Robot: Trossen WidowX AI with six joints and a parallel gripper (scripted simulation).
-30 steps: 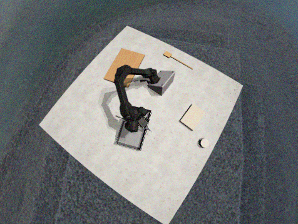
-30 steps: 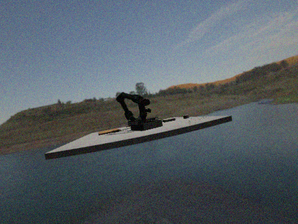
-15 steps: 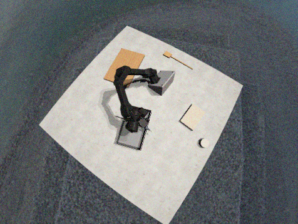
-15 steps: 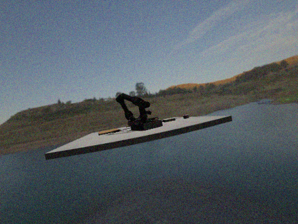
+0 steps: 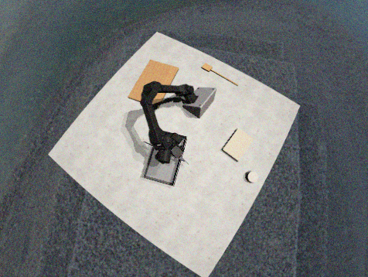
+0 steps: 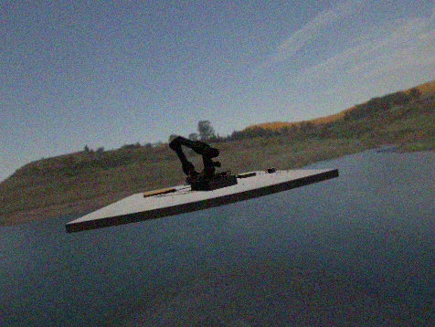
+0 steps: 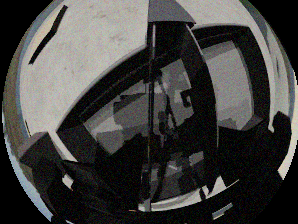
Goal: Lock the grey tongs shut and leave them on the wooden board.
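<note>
The roasting tin lies 40 mm ahead of my gripper tip and 10 mm to the right of it. Also, from my gripper tip: pale square block 350 mm to the left, 240 mm behind, 20 mm below; wooden board 400 mm behind, 360 mm to the right, 20 mm below.
</note>
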